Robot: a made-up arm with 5 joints.
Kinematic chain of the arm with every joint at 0, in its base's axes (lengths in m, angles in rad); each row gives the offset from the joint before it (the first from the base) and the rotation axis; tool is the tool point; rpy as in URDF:
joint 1: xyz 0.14 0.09 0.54 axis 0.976 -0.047 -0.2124
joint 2: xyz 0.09 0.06 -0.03 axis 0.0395 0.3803 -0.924
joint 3: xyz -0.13 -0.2 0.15 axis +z
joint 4: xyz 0 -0.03 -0.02 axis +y
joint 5: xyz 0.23 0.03 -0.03 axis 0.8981 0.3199 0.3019
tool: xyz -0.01 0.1 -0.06 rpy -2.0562 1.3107 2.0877
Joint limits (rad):
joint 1: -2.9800..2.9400
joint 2: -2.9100..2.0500
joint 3: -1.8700..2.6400
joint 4: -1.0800..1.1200
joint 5: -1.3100..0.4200
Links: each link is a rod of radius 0.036 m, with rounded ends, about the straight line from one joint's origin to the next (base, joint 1, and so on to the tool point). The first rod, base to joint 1, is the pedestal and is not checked.
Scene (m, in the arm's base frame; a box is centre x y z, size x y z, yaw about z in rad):
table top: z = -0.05
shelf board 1: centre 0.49 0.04 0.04 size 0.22 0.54 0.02 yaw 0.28
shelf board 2: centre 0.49 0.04 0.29 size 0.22 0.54 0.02 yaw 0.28
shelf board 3: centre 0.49 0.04 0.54 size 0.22 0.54 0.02 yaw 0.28
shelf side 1: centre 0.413 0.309 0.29 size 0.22 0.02 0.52 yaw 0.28
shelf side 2: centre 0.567 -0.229 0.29 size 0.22 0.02 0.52 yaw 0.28
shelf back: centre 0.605 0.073 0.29 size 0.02 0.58 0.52 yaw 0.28
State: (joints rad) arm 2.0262 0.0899 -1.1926 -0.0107 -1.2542
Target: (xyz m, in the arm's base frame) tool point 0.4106 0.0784 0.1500
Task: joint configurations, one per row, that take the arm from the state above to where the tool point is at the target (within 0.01 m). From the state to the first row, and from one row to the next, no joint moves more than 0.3 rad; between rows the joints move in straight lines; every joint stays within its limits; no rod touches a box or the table.
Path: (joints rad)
1: 2.0033 -0.1699 -1.1490 -0.0452 -1.2635
2: 1.9804 -0.4296 -1.1054 -0.0796 -1.2729
3: 1.9574 -0.6894 -1.0618 -0.1141 -1.2822

